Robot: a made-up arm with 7 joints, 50 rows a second.
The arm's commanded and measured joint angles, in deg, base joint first. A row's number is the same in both.
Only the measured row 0 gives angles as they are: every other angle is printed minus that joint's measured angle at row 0.
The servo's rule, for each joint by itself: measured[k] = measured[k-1] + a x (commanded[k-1-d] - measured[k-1]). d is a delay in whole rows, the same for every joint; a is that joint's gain. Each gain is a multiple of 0.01, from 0.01 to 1. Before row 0 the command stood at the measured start. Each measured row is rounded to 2 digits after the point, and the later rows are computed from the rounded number. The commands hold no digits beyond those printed.
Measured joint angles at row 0:
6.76, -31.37, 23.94, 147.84, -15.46, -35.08, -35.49
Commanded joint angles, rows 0 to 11:
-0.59, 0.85, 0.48, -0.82, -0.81, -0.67, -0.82
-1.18, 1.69, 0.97, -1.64, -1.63, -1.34, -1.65
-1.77, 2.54, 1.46, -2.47, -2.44, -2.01, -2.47
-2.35, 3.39, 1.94, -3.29, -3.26, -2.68, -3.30
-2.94, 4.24, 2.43, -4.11, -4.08, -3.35, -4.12
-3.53, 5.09, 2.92, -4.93, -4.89, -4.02, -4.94
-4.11, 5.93, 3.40, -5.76, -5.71, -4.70, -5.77
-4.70, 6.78, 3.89, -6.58, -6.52, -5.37, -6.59
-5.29, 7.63, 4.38, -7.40, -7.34, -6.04, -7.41
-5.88, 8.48, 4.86, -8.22, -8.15, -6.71, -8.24
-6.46, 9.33, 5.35, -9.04, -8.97, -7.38, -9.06
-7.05, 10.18, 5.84, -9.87, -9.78, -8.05, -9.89
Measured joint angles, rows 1 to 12:
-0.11, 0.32, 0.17, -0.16, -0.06, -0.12, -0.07
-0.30, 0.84, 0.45, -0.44, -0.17, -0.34, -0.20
-0.56, 1.49, 0.80, -0.83, -0.33, -0.64, -0.38
-0.88, 2.21, 1.20, -1.30, -0.54, -1.01, -0.61
-1.25, 2.98, 1.63, -1.83, -0.79, -1.43, -0.89
-1.66, 3.78, 2.08, -2.42, -1.08, -1.90, -1.21
-2.10, 4.60, 2.54, -3.05, -1.40, -2.40, -1.57
-2.57, 5.43, 3.01, -3.72, -1.76, -2.93, -1.97
-3.06, 6.27, 3.49, -4.42, -2.15, -3.49, -2.41
-3.57, 7.11, 3.97, -5.14, -2.57, -4.07, -2.88
-4.09, 7.95, 4.45, -5.88, -3.02, -4.67, -3.37
-4.62, 8.80, 4.94, -6.64, -3.49, -5.28, -3.89
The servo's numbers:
d 0
a 0.18 0.38 0.35 0.19 0.07 0.18 0.08

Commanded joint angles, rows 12 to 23:
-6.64, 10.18, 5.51, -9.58, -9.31, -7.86, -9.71
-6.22, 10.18, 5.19, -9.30, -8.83, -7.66, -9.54
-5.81, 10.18, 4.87, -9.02, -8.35, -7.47, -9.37
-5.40, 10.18, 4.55, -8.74, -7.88, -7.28, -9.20
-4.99, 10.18, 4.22, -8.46, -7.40, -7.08, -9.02
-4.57, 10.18, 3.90, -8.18, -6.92, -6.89, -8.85
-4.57, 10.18, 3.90, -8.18, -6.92, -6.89, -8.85
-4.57, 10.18, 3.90, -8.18, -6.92, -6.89, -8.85
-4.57, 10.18, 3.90, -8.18, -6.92, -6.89, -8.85
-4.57, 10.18, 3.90, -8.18, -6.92, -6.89, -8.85
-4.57, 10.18, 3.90, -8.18, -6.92, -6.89, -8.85
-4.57, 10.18, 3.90, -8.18, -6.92, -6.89, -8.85
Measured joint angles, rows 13 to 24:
-4.98, 9.32, 5.14, -7.20, -3.90, -5.74, -4.36
-5.20, 9.65, 5.16, -7.60, -4.25, -6.09, -4.77
-5.31, 9.85, 5.06, -7.87, -4.54, -6.34, -5.14
-5.33, 9.98, 4.88, -8.04, -4.77, -6.51, -5.46
-5.27, 10.06, 4.65, -8.12, -4.95, -6.61, -5.74
-5.14, 10.11, 4.39, -8.13, -5.09, -6.66, -5.99
-5.04, 10.14, 4.22, -8.14, -5.22, -6.70, -6.22
-4.96, 10.16, 4.11, -8.15, -5.34, -6.73, -6.43
-4.89, 10.17, 4.04, -8.16, -5.45, -6.76, -6.62
-4.83, 10.17, 3.99, -8.16, -5.55, -6.78, -6.80
-4.78, 10.17, 3.96, -8.16, -5.65, -6.80, -6.96
-4.74, 10.17, 3.94, -8.16, -5.74, -6.82, -7.11

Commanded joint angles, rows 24 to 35:
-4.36, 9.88, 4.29, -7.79, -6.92, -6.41, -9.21
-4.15, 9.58, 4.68, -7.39, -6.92, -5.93, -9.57
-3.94, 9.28, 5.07, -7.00, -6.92, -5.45, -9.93
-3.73, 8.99, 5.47, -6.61, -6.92, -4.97, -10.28
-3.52, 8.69, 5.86, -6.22, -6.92, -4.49, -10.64
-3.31, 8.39, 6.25, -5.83, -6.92, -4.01, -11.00
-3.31, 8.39, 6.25, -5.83, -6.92, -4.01, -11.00
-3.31, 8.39, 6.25, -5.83, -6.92, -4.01, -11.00
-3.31, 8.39, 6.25, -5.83, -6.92, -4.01, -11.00
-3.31, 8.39, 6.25, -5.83, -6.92, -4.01, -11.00
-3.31, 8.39, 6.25, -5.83, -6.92, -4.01, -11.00
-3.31, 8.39, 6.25, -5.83, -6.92, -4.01, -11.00
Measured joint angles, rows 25 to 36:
-4.67, 10.06, 4.06, -8.09, -5.82, -6.75, -7.28
-4.58, 9.88, 4.28, -7.96, -5.90, -6.60, -7.46
-4.46, 9.65, 4.56, -7.78, -5.97, -6.39, -7.66
-4.33, 9.40, 4.88, -7.56, -6.04, -6.13, -7.87
-4.18, 9.13, 5.22, -7.31, -6.10, -5.83, -8.09
-4.02, 8.85, 5.58, -7.03, -6.16, -5.50, -8.32
-3.89, 8.68, 5.81, -6.80, -6.21, -5.23, -8.53
-3.79, 8.57, 5.96, -6.62, -6.26, -5.01, -8.73
-3.70, 8.50, 6.06, -6.47, -6.31, -4.83, -8.91
-3.63, 8.46, 6.13, -6.35, -6.35, -4.68, -9.08
-3.57, 8.43, 6.17, -6.25, -6.39, -4.56, -9.23
-3.52, 8.41, 6.20, -6.17, -6.43, -4.46, -9.37

